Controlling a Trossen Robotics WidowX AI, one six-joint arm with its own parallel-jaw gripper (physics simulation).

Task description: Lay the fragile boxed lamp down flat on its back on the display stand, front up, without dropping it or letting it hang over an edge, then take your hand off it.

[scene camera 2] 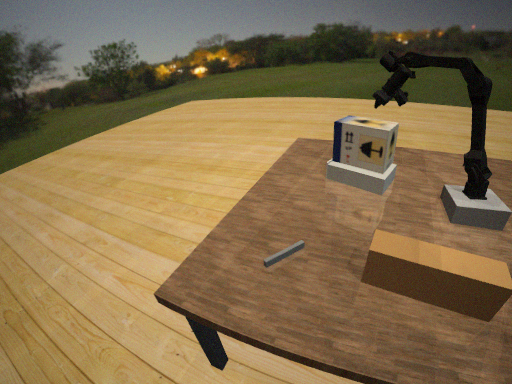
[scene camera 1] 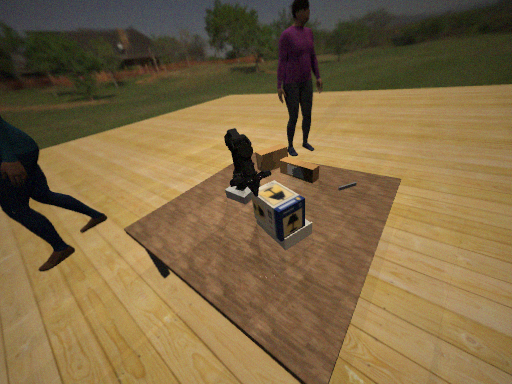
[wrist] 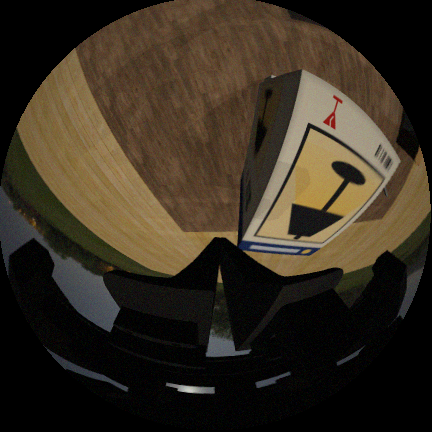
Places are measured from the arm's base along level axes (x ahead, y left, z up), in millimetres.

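Pixels of known places: gripper, between the fingertips: [scene camera 2: 375, 107] [scene camera 1: 256, 196] [wrist: 218, 242]; arm's base, origin of its link: [scene camera 2: 474, 195] [scene camera 1: 241, 187].
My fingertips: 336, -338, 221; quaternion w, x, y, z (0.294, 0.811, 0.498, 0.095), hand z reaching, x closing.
Ahead of a thing's pixels: the offset from my fingertips to its top centre, as dx, dy, dz. Level surfaces: height alone.
The boxed lamp [scene camera 1: 276, 212] [scene camera 2: 367, 145] [wrist: 320, 180], a white box with lamp pictures and a blue end, rests on the pale grey display stand [scene camera 1: 299, 237] [scene camera 2: 361, 178]. One lamp picture faces up; the blue end faces scene camera 1. In scene camera 2, the side's lamp picture lies sideways and some stand top shows beyond the blue end. Whether the far edges overhang is hidden. My gripper [scene camera 1: 256, 193] [scene camera 2: 377, 105] [wrist: 218, 242] is shut and empty, above the box's height and apart from it in scene camera 2. In the wrist view the box is right of the fingertips.
The arm's grey base block [scene camera 1: 239, 195] [scene camera 2: 475, 216] stands on the brown table @[dz -286] [scene camera 1: 225, 265] [scene camera 2: 240, 295]. Long cardboard boxes stand near it, one of them @[-53, +708, -176] [scene camera 1: 300, 169] beside another @[-312, +799, -126] [scene camera 1: 270, 158]. A small grey bar @[+306, +637, -264] [scene camera 1: 347, 186] [scene camera 2: 284, 254] lies on the table. Two people stand nearby.
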